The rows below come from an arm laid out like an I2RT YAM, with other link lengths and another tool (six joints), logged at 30 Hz.
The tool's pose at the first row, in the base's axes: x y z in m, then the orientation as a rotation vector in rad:
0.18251 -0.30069 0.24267 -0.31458 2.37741 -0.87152
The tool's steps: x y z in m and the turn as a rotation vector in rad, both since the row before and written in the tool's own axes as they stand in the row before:
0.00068 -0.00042 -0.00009 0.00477 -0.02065 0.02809
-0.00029 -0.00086 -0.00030 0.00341 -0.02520 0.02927
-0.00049 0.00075 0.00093 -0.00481 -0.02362 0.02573
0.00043 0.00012 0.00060 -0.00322 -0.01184 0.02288
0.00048 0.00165 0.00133 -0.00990 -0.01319 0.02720
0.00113 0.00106 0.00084 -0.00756 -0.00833 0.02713
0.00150 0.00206 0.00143 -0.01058 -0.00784 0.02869
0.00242 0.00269 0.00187 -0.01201 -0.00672 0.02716
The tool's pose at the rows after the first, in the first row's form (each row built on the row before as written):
0.18192 -0.30123 0.24270 -0.28628 2.35483 -0.85690
0.18196 -0.30162 0.24357 -0.25912 2.32840 -0.83866
0.18295 -0.30132 0.24280 -0.23938 2.30728 -0.81333
0.18302 -0.30168 0.24215 -0.21827 2.29634 -0.79480
0.18364 -0.30118 0.24013 -0.19578 2.28655 -0.76622
0.18345 -0.30110 0.23838 -0.17078 2.27998 -0.74166
0.18351 -0.30055 0.23551 -0.14538 2.27461 -0.71306
0.18332 -0.29987 0.23150 -0.12217 2.27057 -0.68393

